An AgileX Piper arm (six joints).
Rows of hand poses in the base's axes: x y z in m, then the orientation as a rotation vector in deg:
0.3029, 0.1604, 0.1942, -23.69, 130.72, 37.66
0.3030, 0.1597, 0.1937, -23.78, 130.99, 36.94
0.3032, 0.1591, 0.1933, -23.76, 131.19, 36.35
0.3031, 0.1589, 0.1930, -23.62, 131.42, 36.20
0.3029, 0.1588, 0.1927, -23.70, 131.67, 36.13
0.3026, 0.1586, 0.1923, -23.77, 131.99, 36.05
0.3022, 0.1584, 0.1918, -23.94, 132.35, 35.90
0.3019, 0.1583, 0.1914, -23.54, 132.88, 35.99
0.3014, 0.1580, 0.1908, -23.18, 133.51, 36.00
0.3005, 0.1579, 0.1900, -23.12, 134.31, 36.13
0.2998, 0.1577, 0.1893, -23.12, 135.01, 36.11
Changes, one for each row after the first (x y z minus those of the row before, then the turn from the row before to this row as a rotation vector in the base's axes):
0.0001, -0.0007, -0.0005, -0.58, 0.02, -0.16
0.0002, -0.0006, -0.0004, -0.44, 0.01, -0.20
-0.0001, -0.0002, -0.0003, -0.13, 0.18, -0.14
-0.0002, -0.0001, -0.0003, -0.15, 0.21, 0.05
-0.0003, -0.0002, -0.0004, -0.17, 0.27, 0.04
-0.0004, -0.0002, -0.0005, -0.26, 0.28, 0.09
-0.0003, -0.0001, -0.0004, 0.01, 0.55, -0.23
-0.0005, -0.0003, -0.0006, -0.08, 0.61, -0.22
-0.0009, -0.0001, -0.0008, -0.14, 0.79, 0.05
-0.0007, -0.0002, -0.0007, -0.22, 0.65, 0.04

